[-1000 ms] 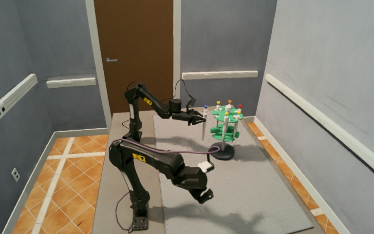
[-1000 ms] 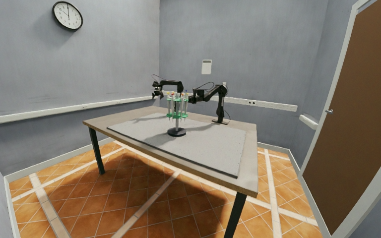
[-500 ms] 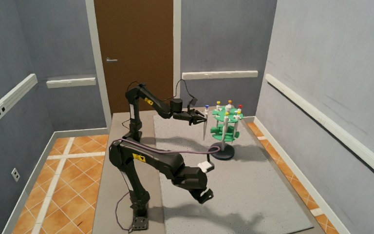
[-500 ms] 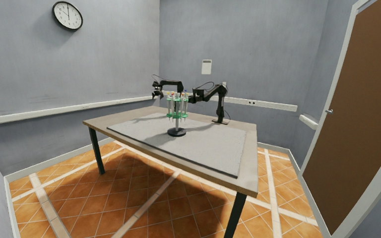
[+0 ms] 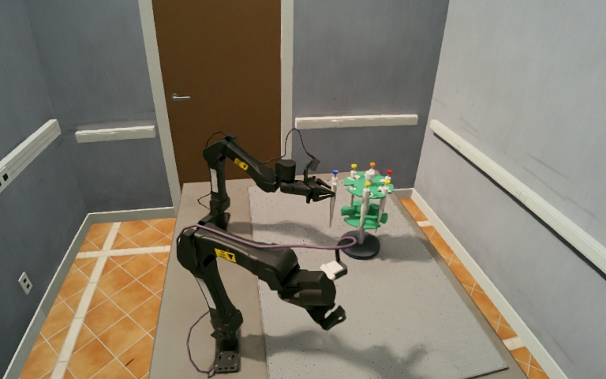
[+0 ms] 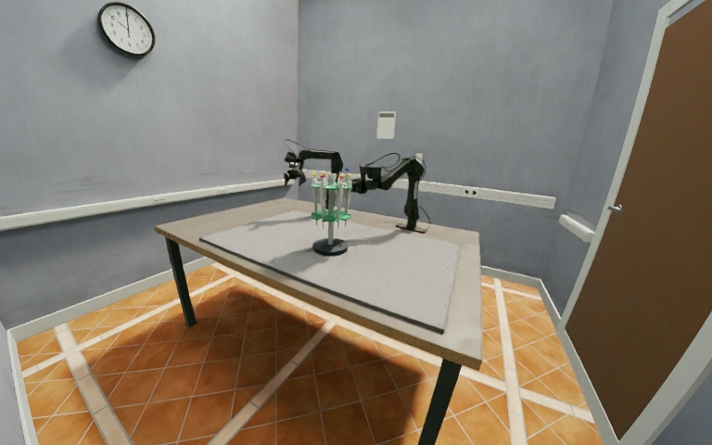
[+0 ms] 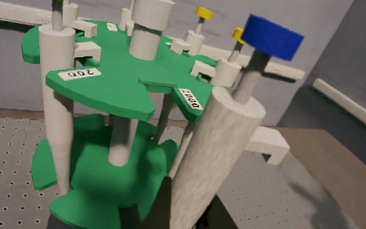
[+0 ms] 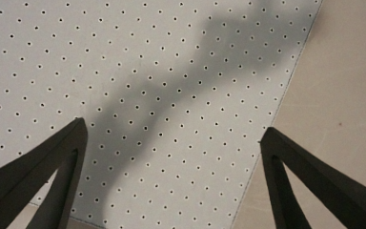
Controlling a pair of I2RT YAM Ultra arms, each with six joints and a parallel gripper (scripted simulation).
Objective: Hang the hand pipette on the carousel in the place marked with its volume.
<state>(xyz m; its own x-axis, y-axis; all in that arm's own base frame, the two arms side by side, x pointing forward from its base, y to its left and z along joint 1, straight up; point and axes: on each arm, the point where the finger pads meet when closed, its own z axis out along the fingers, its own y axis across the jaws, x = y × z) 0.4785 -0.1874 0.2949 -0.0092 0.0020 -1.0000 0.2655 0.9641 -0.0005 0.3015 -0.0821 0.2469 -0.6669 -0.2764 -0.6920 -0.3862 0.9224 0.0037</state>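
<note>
Now: the pipette 10 mm to the right of my left hand and 30 mm below it.
</note>
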